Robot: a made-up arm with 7 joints. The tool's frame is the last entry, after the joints. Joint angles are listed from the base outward. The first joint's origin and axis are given. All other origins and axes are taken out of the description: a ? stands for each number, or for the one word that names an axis. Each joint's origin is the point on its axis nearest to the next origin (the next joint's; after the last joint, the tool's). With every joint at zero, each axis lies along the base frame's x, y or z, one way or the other. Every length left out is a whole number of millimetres.
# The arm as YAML. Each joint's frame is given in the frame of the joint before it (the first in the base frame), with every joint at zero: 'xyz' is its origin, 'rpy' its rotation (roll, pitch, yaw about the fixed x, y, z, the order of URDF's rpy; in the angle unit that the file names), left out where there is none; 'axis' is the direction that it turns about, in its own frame. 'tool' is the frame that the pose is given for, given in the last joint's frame.
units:
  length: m
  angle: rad
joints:
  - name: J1
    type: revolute
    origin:
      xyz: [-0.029, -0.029, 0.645]
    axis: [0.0, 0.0, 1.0]
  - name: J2
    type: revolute
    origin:
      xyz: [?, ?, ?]
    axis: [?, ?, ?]
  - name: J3
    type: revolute
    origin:
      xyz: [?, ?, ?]
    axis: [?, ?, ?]
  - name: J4
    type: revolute
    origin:
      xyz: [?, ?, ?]
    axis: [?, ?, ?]
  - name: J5
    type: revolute
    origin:
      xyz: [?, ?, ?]
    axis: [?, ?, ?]
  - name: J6
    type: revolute
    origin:
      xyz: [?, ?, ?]
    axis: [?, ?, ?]
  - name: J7
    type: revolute
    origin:
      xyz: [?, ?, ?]
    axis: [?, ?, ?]
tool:
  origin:
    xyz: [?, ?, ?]
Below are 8 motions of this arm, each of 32 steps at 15 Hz.
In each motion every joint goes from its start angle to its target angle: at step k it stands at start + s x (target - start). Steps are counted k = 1, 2, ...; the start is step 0. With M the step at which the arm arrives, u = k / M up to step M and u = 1 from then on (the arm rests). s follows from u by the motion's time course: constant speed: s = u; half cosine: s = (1 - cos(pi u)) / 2; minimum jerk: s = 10 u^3 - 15 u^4 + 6 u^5.
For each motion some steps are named. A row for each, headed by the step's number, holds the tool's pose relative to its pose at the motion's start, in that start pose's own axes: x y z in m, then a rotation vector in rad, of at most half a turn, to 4 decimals.
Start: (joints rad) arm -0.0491 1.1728 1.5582 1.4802 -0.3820 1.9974 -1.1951
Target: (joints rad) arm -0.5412 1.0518 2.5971 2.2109 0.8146 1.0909 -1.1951
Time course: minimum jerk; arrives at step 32
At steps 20, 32:
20: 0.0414 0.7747 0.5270 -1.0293 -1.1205 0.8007
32: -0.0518 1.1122 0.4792 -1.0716 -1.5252 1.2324

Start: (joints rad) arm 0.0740 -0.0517 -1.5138 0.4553 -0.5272 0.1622 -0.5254
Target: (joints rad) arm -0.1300 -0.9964 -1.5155 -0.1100 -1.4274 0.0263 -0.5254
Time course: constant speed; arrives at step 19
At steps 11, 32:
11: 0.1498 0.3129 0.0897 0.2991 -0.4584 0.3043
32: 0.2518 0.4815 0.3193 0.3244 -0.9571 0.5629

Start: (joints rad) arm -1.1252 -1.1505 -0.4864 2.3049 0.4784 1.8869 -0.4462
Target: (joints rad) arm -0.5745 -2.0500 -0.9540 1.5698 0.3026 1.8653 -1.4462
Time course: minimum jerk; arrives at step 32
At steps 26, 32:
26: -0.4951 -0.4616 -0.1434 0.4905 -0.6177 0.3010
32: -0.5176 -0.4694 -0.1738 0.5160 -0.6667 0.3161

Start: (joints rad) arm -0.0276 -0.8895 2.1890 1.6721 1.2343 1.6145 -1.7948
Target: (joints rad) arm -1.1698 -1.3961 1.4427 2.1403 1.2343 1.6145 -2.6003
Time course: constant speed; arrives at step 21
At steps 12, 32:
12: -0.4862 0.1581 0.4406 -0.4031 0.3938 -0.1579
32: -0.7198 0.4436 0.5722 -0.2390 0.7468 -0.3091

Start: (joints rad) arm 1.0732 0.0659 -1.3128 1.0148 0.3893 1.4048 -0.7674
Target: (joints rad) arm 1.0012 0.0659 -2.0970 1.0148 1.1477 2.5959 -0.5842
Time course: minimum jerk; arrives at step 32
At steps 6, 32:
6: -0.0190 -0.0128 0.0026 0.0696 -0.0054 -0.0493
32: -0.3693 -0.0575 0.1666 1.3212 -0.4268 -0.1683

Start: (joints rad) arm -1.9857 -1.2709 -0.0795 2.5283 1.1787 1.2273 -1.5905
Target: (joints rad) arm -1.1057 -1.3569 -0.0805 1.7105 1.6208 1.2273 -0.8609
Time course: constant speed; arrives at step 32
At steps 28, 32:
28: -0.6218 0.0758 0.0683 0.1217 -0.8688 -1.6590
32: -0.6710 0.1275 0.0357 0.2074 -1.0222 -1.8686

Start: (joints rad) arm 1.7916 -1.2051 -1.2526 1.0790 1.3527 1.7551 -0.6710
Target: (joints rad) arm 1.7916 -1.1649 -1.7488 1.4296 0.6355 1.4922 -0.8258
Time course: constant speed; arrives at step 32
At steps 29, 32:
29: -0.0681 0.1336 0.4390 -0.9140 -0.2134 0.1340
32: -0.0887 0.1575 0.4812 -1.0157 -0.2274 0.1302

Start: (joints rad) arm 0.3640 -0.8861 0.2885 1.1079 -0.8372 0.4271 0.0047
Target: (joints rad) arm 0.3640 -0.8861 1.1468 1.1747 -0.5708 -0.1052 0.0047
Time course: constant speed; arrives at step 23
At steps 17, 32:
17: 0.2423 0.3295 0.3848 0.3747 -0.8072 0.1685
32: 0.2408 0.4265 0.5503 0.5522 -1.0651 0.1989

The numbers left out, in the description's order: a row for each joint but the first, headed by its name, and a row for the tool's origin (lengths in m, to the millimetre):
J2: xyz 0.011 0.048 0.0, axis 0.0 1.0 0.0
J3: xyz -0.007 0.0 0.186, axis 0.0 0.0 1.0
J4: xyz 0.004 -0.009 0.0, axis 0.0 -1.0 0.0
J5: xyz 0.153 0.0 -0.627, axis 0.0 0.0 -1.0
J6: xyz -0.011 0.011 0.0, axis 0.0 1.0 0.0
J7: xyz 0.144 0.0 -0.143, axis 0.0 0.0 -1.0
tool: xyz 0.022 -0.016 0.0

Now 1 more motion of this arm.
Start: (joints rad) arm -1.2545 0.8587 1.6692 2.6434 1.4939 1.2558 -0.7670
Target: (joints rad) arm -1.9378 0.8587 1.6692 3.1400 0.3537 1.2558 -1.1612
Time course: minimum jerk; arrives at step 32
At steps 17, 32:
17: 0.1515 0.4256 0.0712 -0.6519 0.3354 0.9641
32: 0.1000 0.7916 0.0741 -1.3176 0.5682 1.5855

